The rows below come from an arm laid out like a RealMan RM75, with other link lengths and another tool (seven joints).
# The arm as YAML. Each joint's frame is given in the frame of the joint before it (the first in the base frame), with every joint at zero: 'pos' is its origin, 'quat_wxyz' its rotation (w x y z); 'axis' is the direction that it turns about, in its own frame. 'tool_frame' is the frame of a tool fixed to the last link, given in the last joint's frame.
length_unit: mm
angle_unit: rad
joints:
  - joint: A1
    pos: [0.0, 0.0, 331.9]
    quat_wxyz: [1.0, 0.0, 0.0, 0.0]
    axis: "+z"
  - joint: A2
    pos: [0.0, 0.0, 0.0]
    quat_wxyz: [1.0, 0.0, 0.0, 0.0]
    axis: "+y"
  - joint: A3
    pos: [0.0, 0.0, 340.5]
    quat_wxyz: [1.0, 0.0, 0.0, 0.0]
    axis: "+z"
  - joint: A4
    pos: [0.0, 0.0, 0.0]
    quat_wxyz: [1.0, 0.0, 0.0, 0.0]
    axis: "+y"
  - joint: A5
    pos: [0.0, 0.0, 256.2]
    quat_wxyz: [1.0, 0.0, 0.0, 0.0]
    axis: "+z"
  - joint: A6
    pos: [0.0, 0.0, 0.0]
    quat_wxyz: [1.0, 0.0, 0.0, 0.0]
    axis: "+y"
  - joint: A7
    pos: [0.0, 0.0, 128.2]
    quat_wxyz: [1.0, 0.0, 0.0, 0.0]
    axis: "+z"
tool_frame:
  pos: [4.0, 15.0, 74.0]
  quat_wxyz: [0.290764, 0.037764, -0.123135, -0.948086]
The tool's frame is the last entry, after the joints.
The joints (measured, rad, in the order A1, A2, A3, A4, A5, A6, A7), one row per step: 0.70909 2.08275 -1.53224 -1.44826 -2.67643 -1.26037 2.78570; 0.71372 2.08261 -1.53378 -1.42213 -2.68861 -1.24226 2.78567; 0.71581 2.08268 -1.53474 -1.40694 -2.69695 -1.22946 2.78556; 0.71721 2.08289 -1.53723 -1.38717 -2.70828 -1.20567 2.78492; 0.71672 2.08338 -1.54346 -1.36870 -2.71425 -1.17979 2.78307; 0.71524 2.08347 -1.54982 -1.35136 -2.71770 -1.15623 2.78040; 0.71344 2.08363 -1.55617 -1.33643 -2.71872 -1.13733 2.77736; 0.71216 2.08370 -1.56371 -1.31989 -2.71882 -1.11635 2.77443; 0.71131 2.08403 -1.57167 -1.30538 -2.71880 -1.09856 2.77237; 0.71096 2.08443 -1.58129 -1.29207 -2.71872 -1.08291 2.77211; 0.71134 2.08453 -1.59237 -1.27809 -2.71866 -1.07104 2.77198; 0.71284 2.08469 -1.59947 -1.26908 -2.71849 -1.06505 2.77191; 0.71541 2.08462 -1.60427 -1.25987 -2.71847 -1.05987 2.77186; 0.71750 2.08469 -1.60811 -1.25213 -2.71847 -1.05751 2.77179; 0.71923 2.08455 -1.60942 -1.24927 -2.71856 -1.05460 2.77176; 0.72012 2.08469 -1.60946 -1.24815 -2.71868 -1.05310 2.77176; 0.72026 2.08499 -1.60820 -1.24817 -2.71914 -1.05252 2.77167
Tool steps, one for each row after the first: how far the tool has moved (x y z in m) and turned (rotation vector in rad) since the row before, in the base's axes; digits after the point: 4 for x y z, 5 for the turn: 0.0053 0.0043 -0.0022 0.00771 -0.01040 -0.00673; 0.0033 0.0028 -0.0012 0.00645 -0.00621 -0.00288; 0.0040 0.0042 -0.0015 0.01228 -0.00639 0.00035; 0.0034 0.0030 -0.0028 0.00830 -0.00335 0.00355; 0.0036 0.0023 -0.0028 0.00580 -0.00290 0.00285; 0.0033 0.0013 -0.0029 0.00225 -0.00240 0.00201; 0.0032 0.0013 -0.0034 0.00195 -0.00199 0.00281; 0.0027 0.0008 -0.0034 0.00039 -0.00228 0.00265; 0.0022 0.0003 -0.0038 -0.00116 -0.00272 0.00237; 0.0026 -0.0004 -0.0042 -0.00460 -0.00567 0.00089; 0.0012 -0.0003 -0.0028 -0.00412 -0.00422 0.00079; 0.0011 0.0002 -0.0021 -0.00295 -0.00367 0.00008; 0.0012 -0.0002 -0.0019 -0.00372 -0.00383 -0.00128; -0.0003 0.0005 -0.0005 0.00019 -0.00065 0.00169; -0.0003 0.0003 -0.0002 0.00053 0.00026 0.00087; -0.0001 0.0003 0.0002 0.00118 0.00076 0.00004
